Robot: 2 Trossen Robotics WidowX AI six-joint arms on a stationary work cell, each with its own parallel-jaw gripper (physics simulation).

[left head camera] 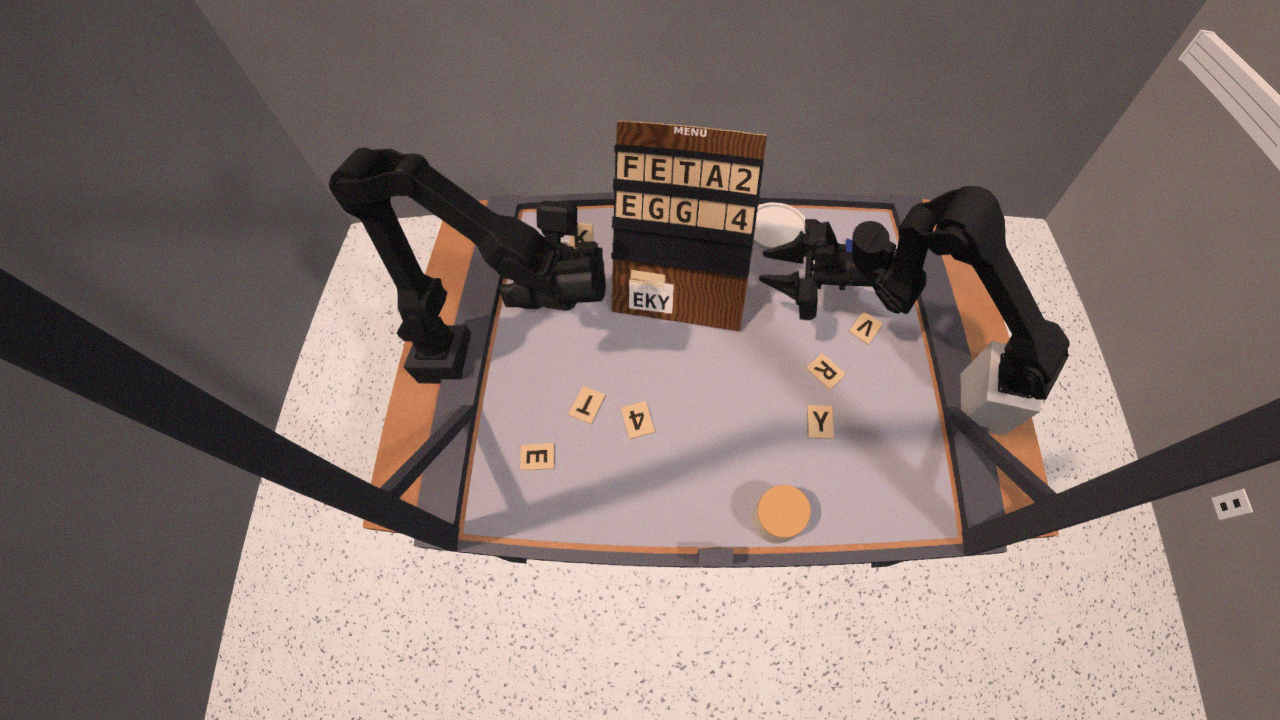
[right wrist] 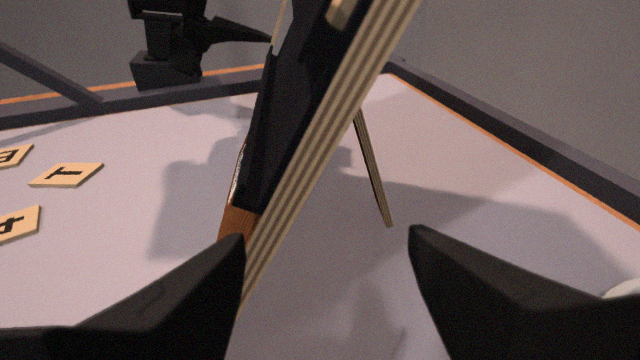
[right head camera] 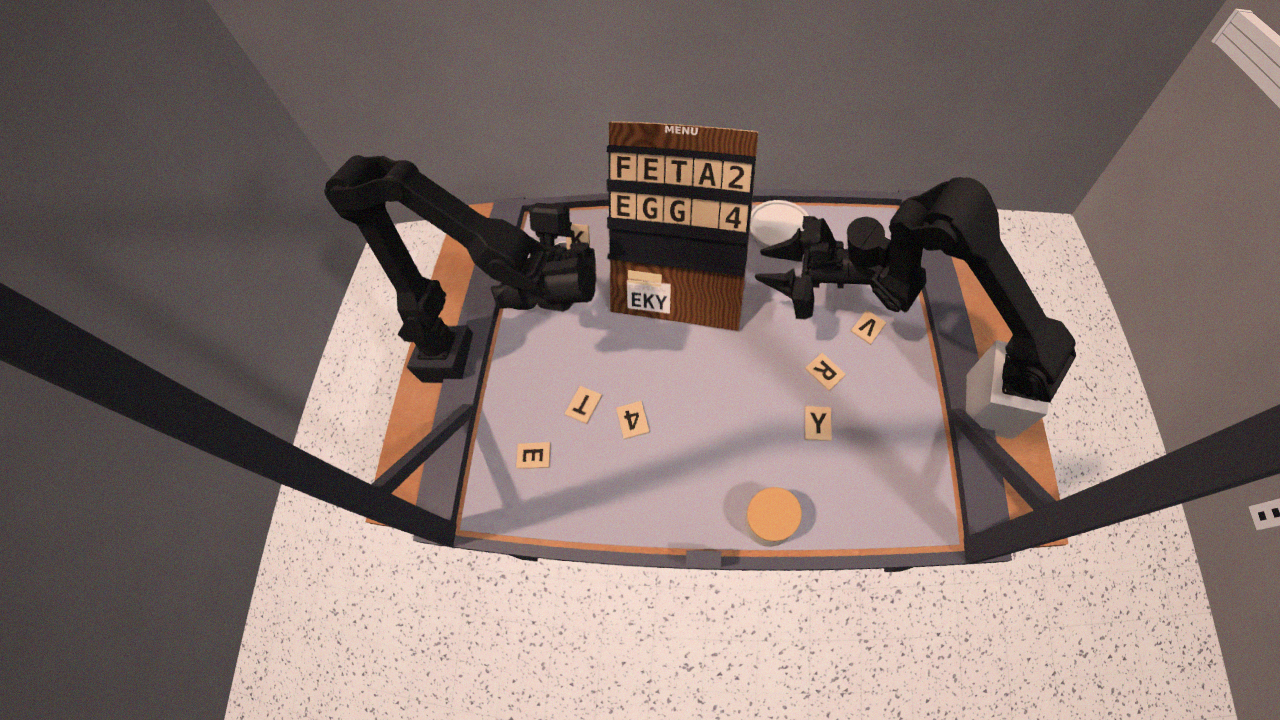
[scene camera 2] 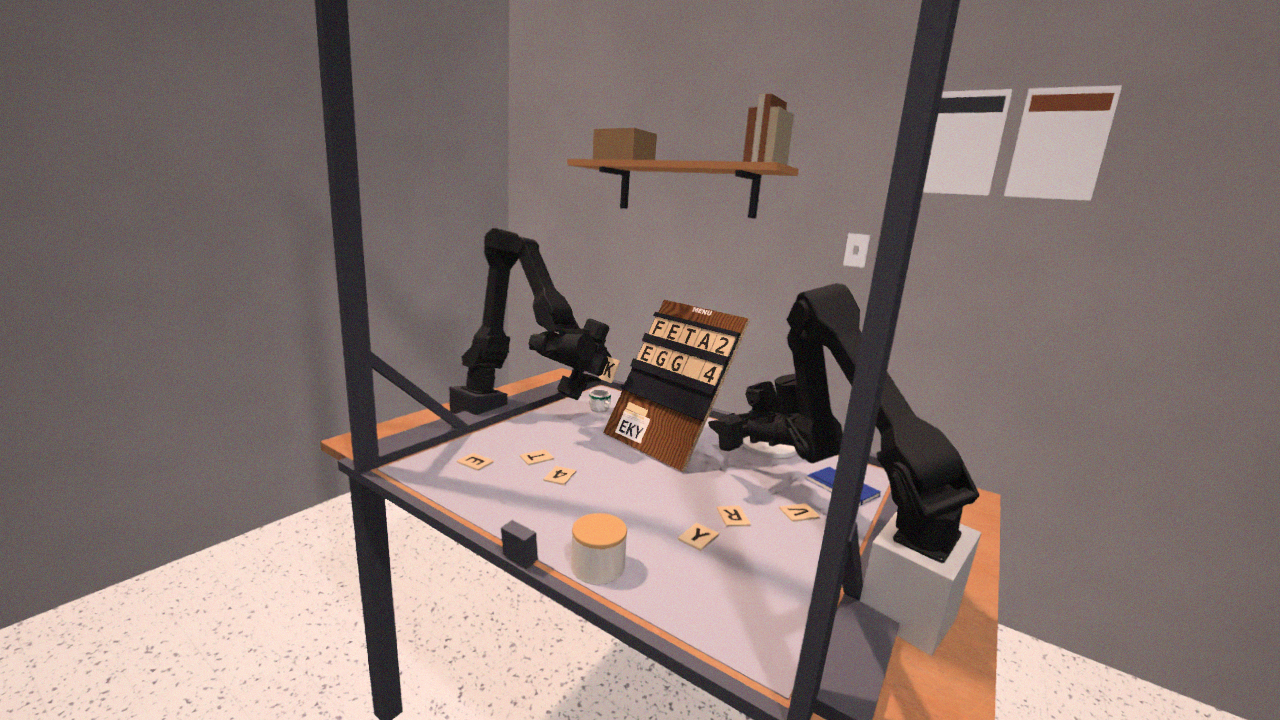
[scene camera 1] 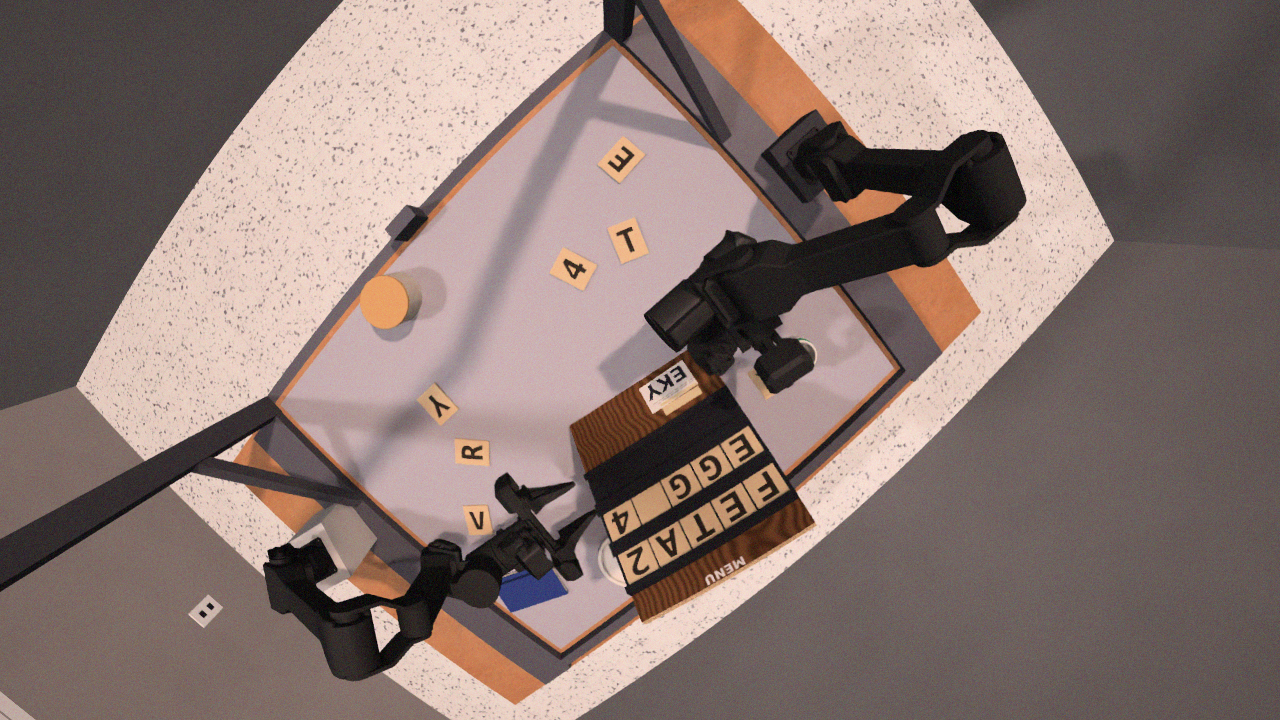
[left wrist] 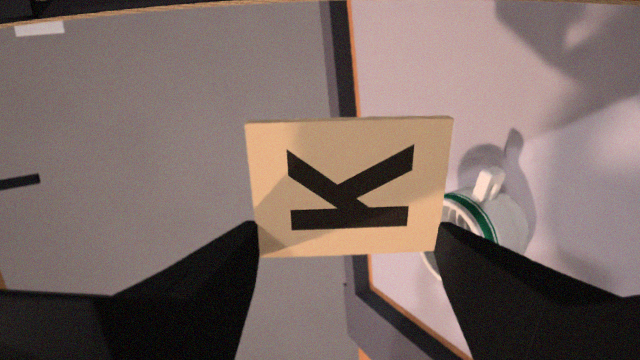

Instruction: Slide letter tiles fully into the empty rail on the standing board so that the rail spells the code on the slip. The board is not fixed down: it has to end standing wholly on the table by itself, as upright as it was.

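Pixels of known places: left gripper, fingertip midpoint: (left head camera: 572, 237) (right wrist: 282, 13) (right head camera: 569, 238) (scene camera 2: 605, 368) (left wrist: 347, 234); right gripper, fingertip midpoint: (left head camera: 761, 265) (right wrist: 327, 241) (right head camera: 758, 264) (scene camera 2: 717, 421) (scene camera 1: 585, 497); left arm's base, origin of the base link: (left head camera: 434, 345) (right wrist: 166, 57) (right head camera: 437, 346) (scene camera 2: 478, 390) (scene camera 1: 813, 156); right arm's base, origin of the base link: (left head camera: 1016, 376) (right head camera: 1022, 376) (scene camera 2: 927, 537) (scene camera 1: 316, 560).
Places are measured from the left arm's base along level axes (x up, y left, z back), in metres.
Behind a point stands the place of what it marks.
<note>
The menu board (left head camera: 707, 300) @[x -0.005, y 0.094, z -0.494 m] (right head camera: 702, 300) @[x -0.006, y 0.094, z -0.490 m] (scene camera 2: 662, 438) @[x -0.011, y 0.093, z -0.482 m] stands leaning back. Its lowest rail (left head camera: 682, 252) @[x 0.069, y 0.143, z -0.450 m] (right head camera: 677, 249) @[x 0.073, y 0.146, z -0.450 m] (scene camera 1: 657, 445) @[x 0.063, y 0.140, z -0.452 m] is empty. The slip (left head camera: 650, 299) @[x -0.017, y 0.105, z -0.391 m] (scene camera 2: 631, 428) @[x -0.018, y 0.104, z -0.393 m] reads EKY. My left gripper (left wrist: 347, 234) @[x 0.079, y 0.174, z -0.258 m] is shut on the K tile (left wrist: 350, 175) @[x 0.081, y 0.167, z -0.279 m] (left head camera: 583, 234) @[x 0.089, y 0.171, z -0.279 m] (scene camera 2: 610, 368) @[x 0.084, y 0.169, z -0.277 m], held up left of the board and apart from it in the left head camera. My right gripper (left head camera: 768, 266) @[x 0.048, y 0.132, z -0.587 m] (scene camera 1: 583, 499) @[x 0.048, y 0.132, z -0.587 m] (right wrist: 327, 241) @[x 0.048, y 0.132, z -0.587 m] is open and empty near the board's right edge. The E tile (left head camera: 537, 456) @[x -0.051, y -0.184, z -0.211 m] (scene camera 1: 621, 159) @[x -0.051, y -0.184, z -0.210 m] and Y tile (left head camera: 820, 420) @[x -0.051, y -0.115, z -0.686 m] (scene camera 1: 437, 404) @[x -0.051, y -0.117, z -0.686 m] lie on the table.
Tiles T (left head camera: 587, 404) @[x -0.051, y -0.088, z -0.288 m], 4 (left head camera: 638, 419) @[x -0.051, y -0.113, z -0.377 m], R (left head camera: 825, 370) @[x -0.051, y -0.020, z -0.705 m] and V (left head camera: 865, 327) @[x -0.051, y 0.070, z -0.795 m] lie loose. An orange-lidded jar (left head camera: 784, 512) @[x 0.012, y -0.283, z -0.603 m] stands near the front edge. A white plate (left head camera: 779, 222) @[x -0.047, y 0.322, z -0.653 m], a blue book (scene camera 1: 532, 591) @[x -0.045, y 0.235, z -0.836 m] and a green-rimmed mug (scene camera 2: 599, 400) @[x -0.018, y 0.194, z -0.229 m] are near the board.
</note>
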